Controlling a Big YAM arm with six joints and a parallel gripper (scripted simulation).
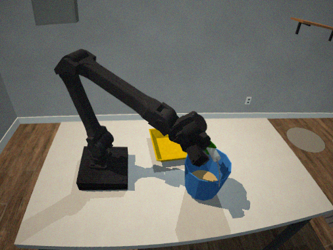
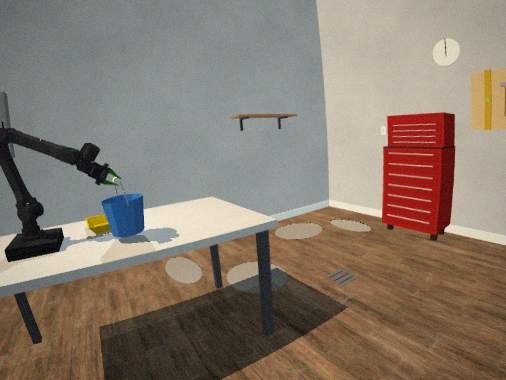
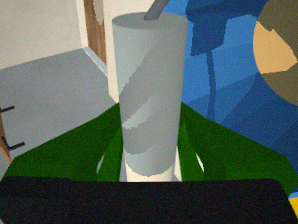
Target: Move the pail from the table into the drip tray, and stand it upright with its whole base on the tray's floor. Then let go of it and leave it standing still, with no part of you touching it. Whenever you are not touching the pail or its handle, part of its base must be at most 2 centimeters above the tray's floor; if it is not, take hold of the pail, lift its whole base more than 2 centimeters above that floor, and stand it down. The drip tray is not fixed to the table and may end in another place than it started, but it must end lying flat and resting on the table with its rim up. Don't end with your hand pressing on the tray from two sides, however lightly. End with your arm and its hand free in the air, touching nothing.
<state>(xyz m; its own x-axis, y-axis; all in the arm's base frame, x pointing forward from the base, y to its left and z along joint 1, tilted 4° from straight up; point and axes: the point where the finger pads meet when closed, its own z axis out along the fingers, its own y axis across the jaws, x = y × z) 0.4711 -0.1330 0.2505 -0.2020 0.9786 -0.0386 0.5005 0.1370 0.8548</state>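
Now: the blue pail 10 cm below my hand. The rest, counted from my hand: yellow drip tray 9 cm behind, 30 cm to the left, 27 cm below; then pail handle 3 cm below.
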